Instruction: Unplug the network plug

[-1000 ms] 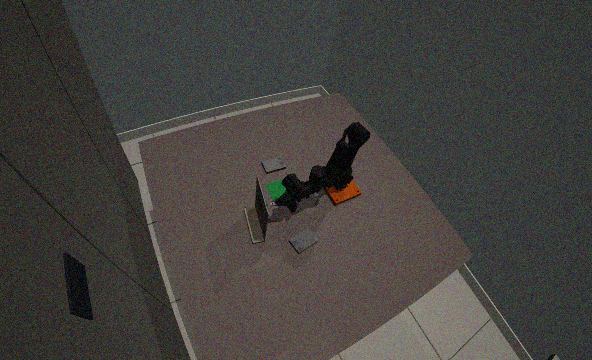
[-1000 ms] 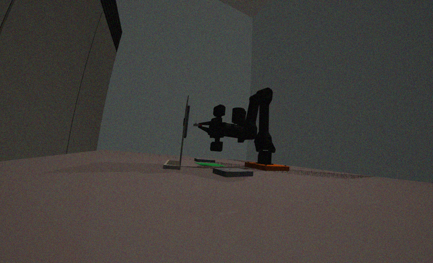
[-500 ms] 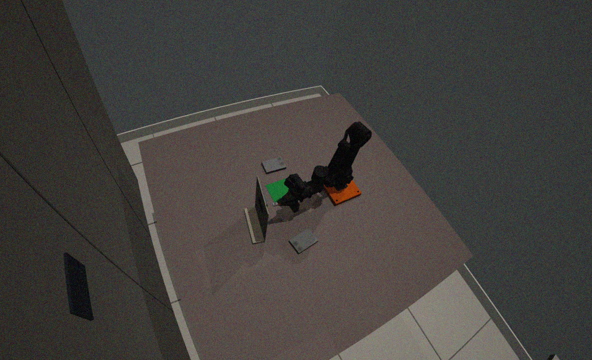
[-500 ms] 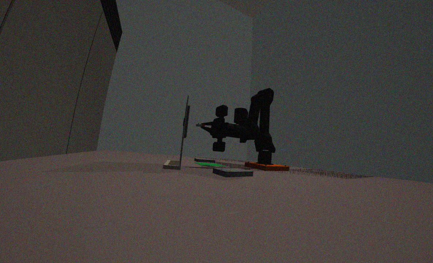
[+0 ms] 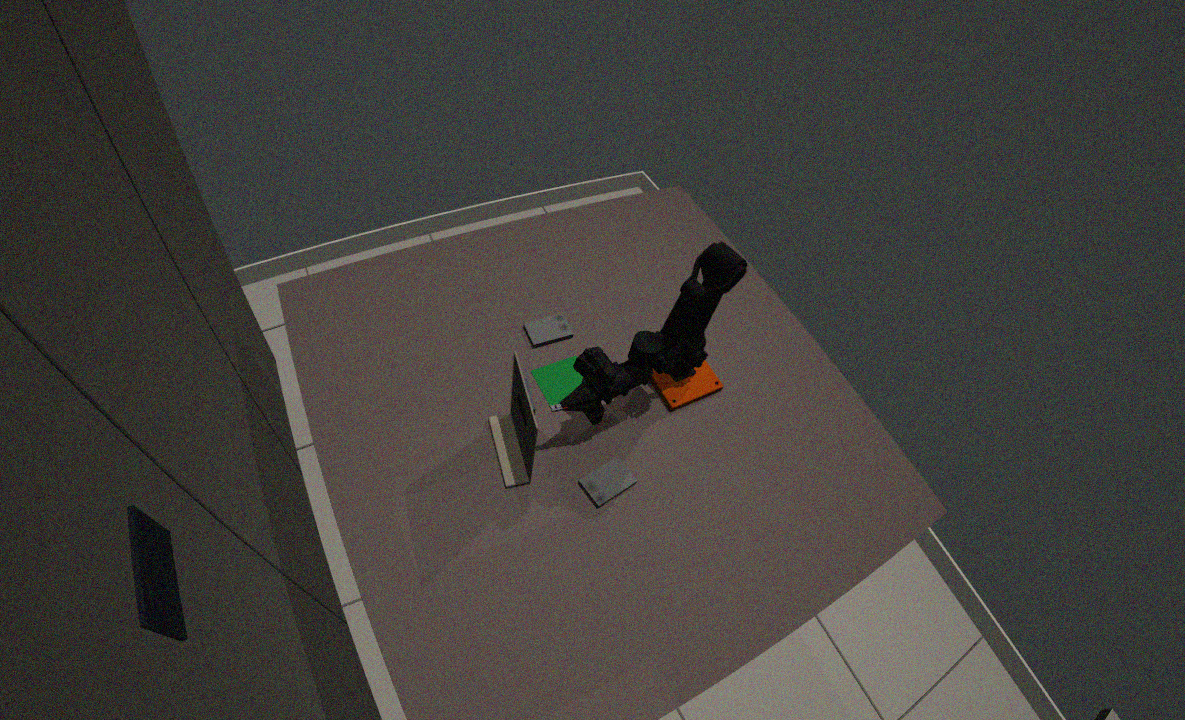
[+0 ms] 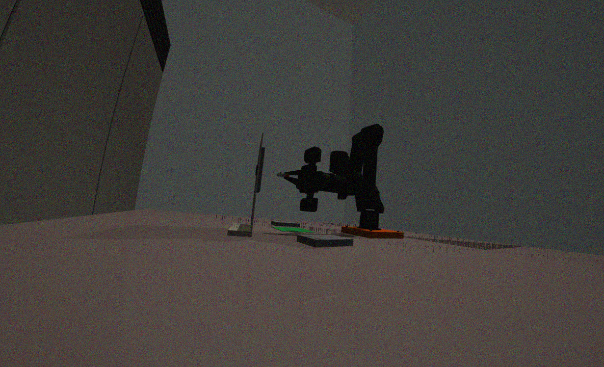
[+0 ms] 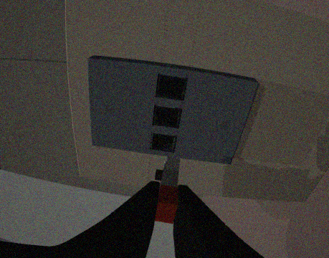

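The green marked square lies 16 cm below my gripper tip, 13 cm to the right of it and 10 cm behind it. Also, from my gripper tip: upright panel 8 cm ahead, 5 cm below, 2 cm to the right; grey network plug right at my gripper tip.
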